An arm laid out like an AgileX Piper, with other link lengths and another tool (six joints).
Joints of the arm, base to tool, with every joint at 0 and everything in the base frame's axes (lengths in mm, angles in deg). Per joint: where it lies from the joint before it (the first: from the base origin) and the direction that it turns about. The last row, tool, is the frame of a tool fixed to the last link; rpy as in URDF.
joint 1: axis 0 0 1 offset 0 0 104.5
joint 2: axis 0 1 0 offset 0 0 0
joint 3: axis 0 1 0 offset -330.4 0 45.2
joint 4: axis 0.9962 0 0.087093 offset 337.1 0 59.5
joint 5: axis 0 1 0 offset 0 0 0
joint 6: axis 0.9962 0 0.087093 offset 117.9 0 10.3
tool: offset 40.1 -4 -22.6 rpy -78.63 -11.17 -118.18
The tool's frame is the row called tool.
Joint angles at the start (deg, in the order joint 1, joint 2, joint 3, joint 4, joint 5, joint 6):
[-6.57, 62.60, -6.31, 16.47, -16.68, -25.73]
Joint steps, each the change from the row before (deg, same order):
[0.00, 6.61, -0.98, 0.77, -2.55, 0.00]
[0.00, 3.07, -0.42, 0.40, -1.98, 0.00]
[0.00, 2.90, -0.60, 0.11, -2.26, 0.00]
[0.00, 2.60, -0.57, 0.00, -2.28, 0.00]
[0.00, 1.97, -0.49, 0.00, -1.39, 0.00]
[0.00, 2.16, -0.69, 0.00, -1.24, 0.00]
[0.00, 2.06, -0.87, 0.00, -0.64, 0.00]
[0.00, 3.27, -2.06, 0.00, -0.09, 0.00]
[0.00, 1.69, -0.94, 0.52, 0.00, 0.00]
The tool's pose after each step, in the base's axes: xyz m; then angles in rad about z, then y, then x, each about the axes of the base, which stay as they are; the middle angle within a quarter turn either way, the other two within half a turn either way. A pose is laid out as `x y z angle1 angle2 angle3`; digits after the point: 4 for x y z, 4 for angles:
0.2375 -0.0509 0.0441 1.9614 0.8043 2.1609
0.2402 -0.0530 0.0369 1.9541 0.7871 2.1626
0.2448 -0.0555 0.0316 1.9557 0.7788 2.1523
0.2495 -0.0579 0.0273 1.9613 0.7748 2.1373
0.2528 -0.0593 0.0234 1.9596 0.7703 2.1322
0.2568 -0.0608 0.0191 1.9549 0.7650 2.1300
0.2612 -0.0618 0.0147 1.9436 0.7584 2.1358
0.2713 -0.0630 0.0085 1.9213 0.7476 2.1529
0.2751 -0.0639 0.0041 1.9134 0.7335 2.1629

